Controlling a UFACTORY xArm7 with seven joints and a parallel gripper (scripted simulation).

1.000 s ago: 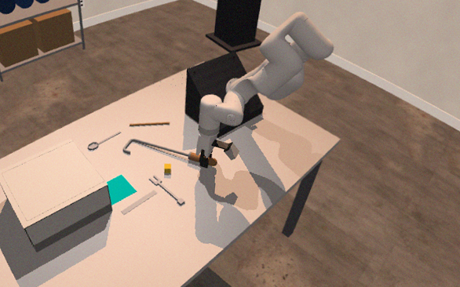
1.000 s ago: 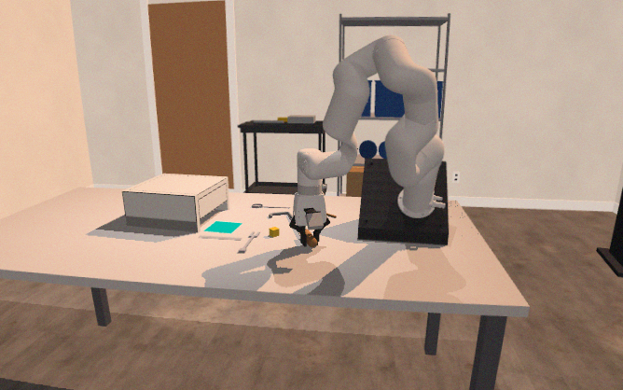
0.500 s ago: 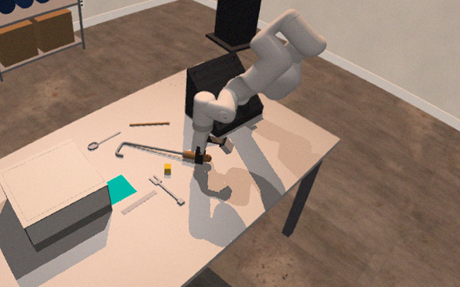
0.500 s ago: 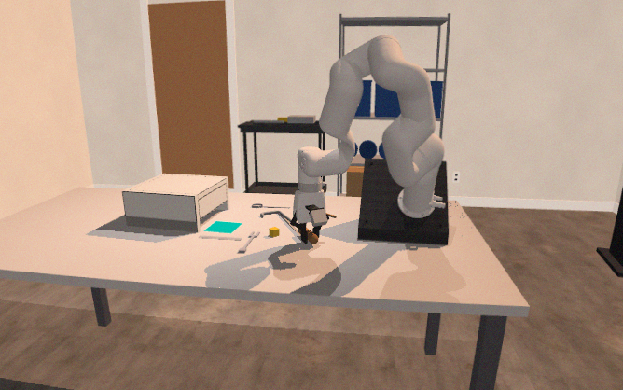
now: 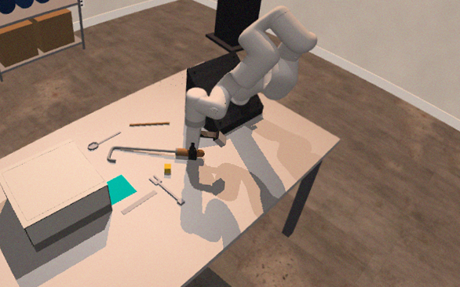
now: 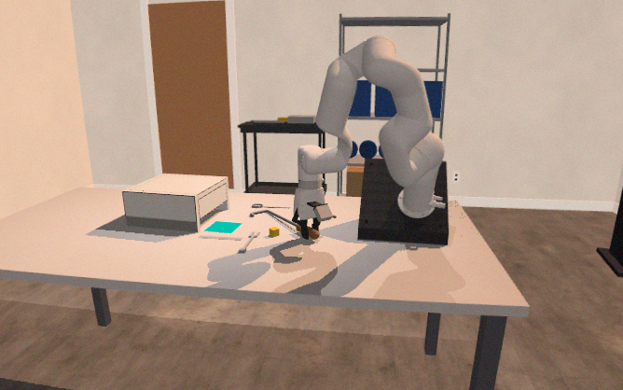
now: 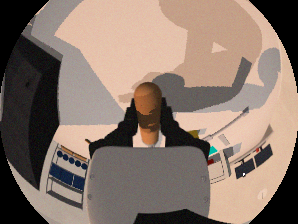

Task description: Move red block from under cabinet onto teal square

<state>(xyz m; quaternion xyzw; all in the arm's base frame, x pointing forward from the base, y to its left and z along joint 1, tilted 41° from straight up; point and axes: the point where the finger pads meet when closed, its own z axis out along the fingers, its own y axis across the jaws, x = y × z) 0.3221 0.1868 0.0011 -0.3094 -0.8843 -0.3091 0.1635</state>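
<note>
Now: hand 27 cm to the left of the wooden stick, 5 cm short of it and 2 cm above it. Round my hand: grey wrench 18 cm ahead, 10 cm to the left, 2 cm below; yellow block 12 cm ahead, 1 cm to the left, 1 cm below; long hook tool 14 cm ahead, 7 cm to the right, 1 cm below.
</note>
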